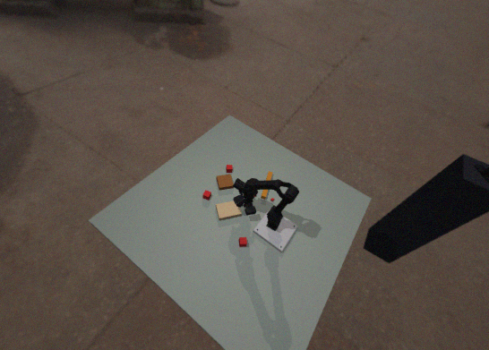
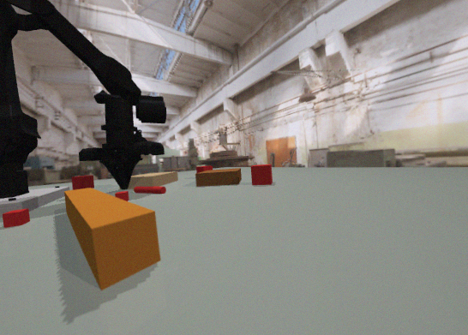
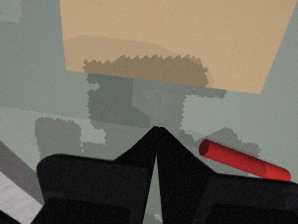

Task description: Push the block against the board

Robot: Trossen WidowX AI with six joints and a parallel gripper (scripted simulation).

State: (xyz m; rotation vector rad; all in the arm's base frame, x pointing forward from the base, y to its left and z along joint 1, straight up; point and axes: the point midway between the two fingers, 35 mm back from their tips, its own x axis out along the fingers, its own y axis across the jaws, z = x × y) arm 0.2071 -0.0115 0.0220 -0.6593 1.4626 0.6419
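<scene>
Right now my gripper tip is 90 mm to the right of the light tan square block, 70 mm short of it and 10 mm below it. Round my gripper tip: flat brown square block 210 mm ahead, 80 mm to the right, 10 mm above; then orange board 230 mm to the right, 30 mm behind, 10 mm above.
</scene>
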